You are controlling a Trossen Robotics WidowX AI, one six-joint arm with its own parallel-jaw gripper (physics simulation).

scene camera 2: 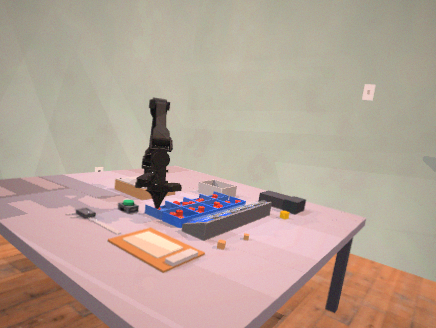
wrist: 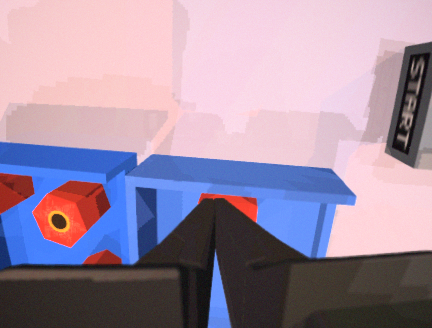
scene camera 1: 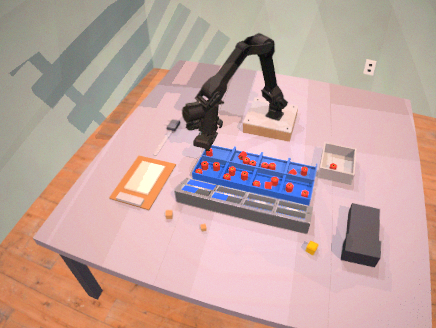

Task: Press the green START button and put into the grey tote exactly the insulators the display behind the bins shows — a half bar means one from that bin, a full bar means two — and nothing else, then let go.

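Note:
My gripper (scene camera 1: 208, 148) (scene camera 2: 158, 207) (wrist: 213, 208) is shut, its tips together and empty, just above the end compartment of the blue bins (scene camera 1: 314, 172) nearest the START button. A red insulator (scene camera 1: 209, 152) (wrist: 252, 206) lies there, partly hidden behind the tips. Several red insulators lie in the other compartments. The display (scene camera 1: 242, 211) (scene camera 2: 230, 224) has a full blue bar in its leftmost window and a half bar in the second; the other two look grey. The grey tote (scene camera 1: 340, 175) (scene camera 2: 217, 189) holds one red insulator (scene camera 1: 333, 166). The green START button (scene camera 2: 129, 203) is hidden in scene camera 1; its housing (wrist: 411, 100) shows at right in the wrist view.
An orange board (scene camera 1: 156, 187) (scene camera 2: 172, 263), a dark-headed tool (scene camera 1: 173, 125) (scene camera 2: 85, 213) and orange cubes (scene camera 1: 169, 214) (scene camera 1: 203, 227) lie left and in front. A yellow cube (scene camera 1: 312, 247) (scene camera 2: 284, 215) and a dark box (scene camera 1: 362, 232) (scene camera 2: 282, 201) are at front right. The arm base block (scene camera 1: 265, 131) stands behind the bins.

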